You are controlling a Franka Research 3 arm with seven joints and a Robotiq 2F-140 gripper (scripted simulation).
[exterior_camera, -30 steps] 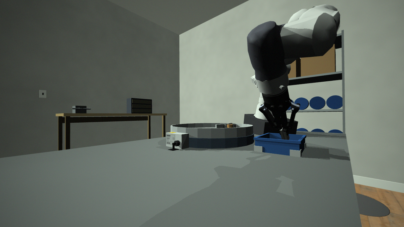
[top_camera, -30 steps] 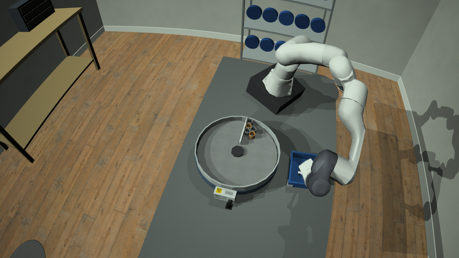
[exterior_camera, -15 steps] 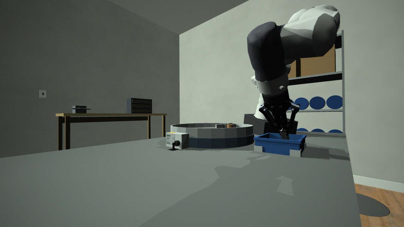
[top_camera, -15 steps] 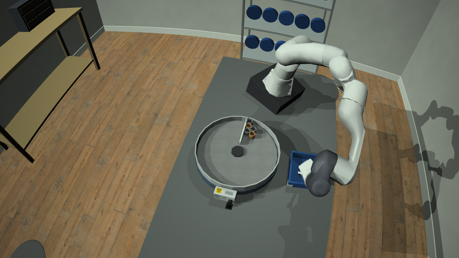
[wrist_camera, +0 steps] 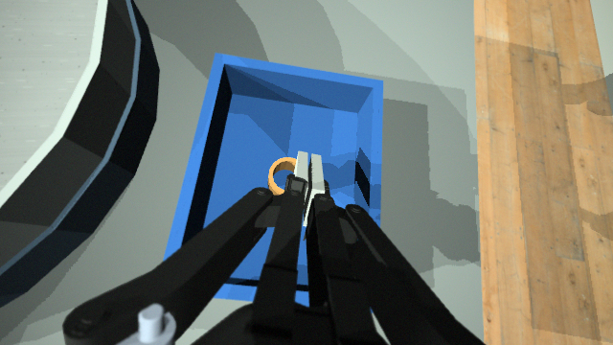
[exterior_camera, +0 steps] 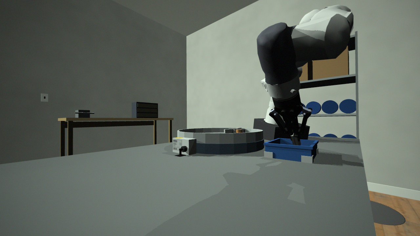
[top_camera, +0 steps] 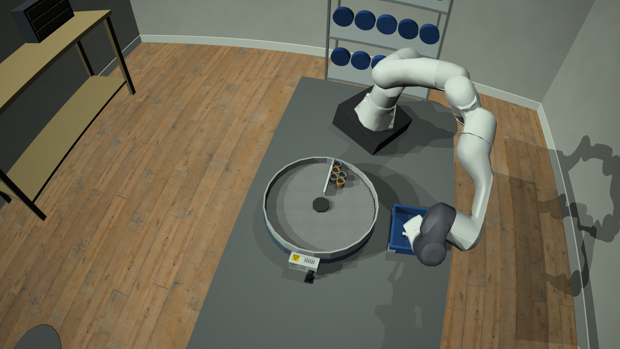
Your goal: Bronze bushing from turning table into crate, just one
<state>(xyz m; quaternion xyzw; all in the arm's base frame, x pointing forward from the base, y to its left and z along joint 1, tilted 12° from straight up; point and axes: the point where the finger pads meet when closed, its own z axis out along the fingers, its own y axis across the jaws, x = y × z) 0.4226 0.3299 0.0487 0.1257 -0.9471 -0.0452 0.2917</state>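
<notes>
My gripper is now 3 cm above the blue crate, 2 cm to the left of it and 1 cm past it. From my hand the other things lie so: round turning table 36 cm to the right, 5 cm ahead, 1 cm below.
</notes>
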